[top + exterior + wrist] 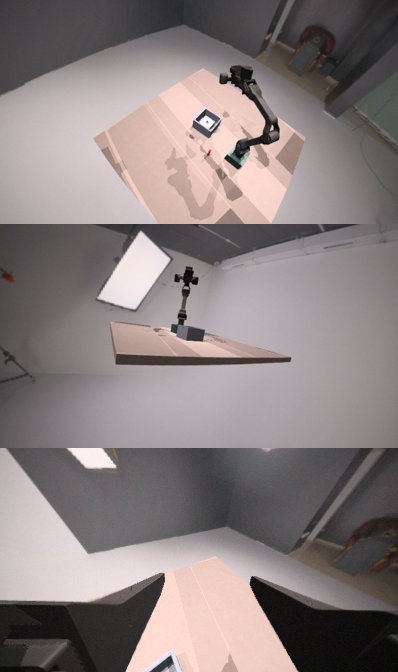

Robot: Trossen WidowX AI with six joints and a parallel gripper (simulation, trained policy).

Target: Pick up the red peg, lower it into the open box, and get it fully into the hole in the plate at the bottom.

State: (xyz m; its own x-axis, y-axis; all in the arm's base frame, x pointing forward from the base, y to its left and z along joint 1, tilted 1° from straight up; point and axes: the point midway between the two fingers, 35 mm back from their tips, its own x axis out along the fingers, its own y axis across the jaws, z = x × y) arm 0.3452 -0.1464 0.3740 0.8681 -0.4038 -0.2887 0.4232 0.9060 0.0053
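Now: gripper tip 220 mm past the red peg, 300 mm to the right of it and 400 mm above it. The rest, counted from my gripper tip: grey box 40 mm behind, 130 mm to the left, 410 mm below.
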